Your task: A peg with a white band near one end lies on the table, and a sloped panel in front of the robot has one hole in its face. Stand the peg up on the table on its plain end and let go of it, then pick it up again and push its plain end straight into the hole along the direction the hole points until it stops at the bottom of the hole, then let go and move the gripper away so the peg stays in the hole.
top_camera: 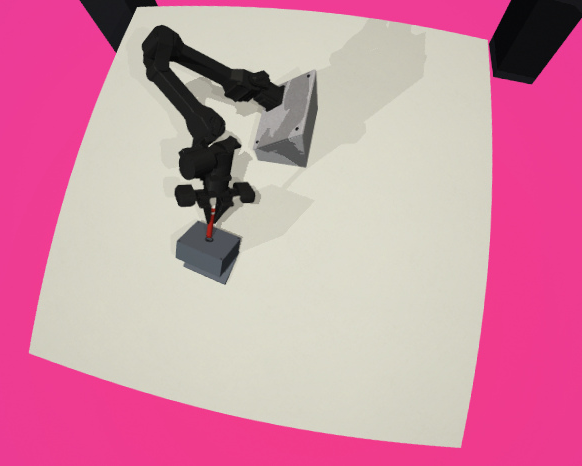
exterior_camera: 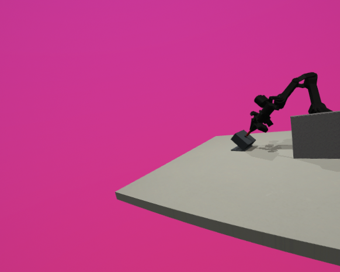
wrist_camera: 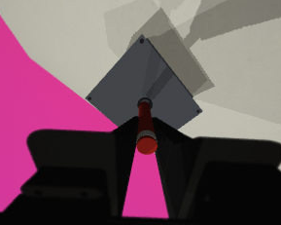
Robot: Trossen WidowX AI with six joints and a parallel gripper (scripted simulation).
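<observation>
Right now my gripper tip is 60 mm above the dark sloped panel, 50 mm short of it and 10 mm to the left of it. From my gripper tip the other things lie so: red peg (10 mm behind, 10 mm above).
</observation>
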